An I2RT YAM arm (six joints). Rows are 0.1 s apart.
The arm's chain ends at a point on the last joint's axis. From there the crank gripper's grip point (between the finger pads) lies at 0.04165 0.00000 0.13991 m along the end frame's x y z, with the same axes.
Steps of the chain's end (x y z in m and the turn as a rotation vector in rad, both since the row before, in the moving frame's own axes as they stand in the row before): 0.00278 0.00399 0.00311 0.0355 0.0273 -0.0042; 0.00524 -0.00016 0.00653 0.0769 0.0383 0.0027; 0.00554 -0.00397 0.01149 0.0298 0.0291 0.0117; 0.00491 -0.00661 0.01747 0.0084 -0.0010 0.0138
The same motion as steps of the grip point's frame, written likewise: 0.00657 -0.00114 0.00183 0.0355 0.0273 -0.0042; 0.01058 -0.01072 0.00443 0.0769 0.0383 0.0027; 0.00961 -0.00761 0.01016 0.0298 0.0291 0.0117; 0.00477 -0.00721 0.01751 0.0084 -0.0010 0.0138
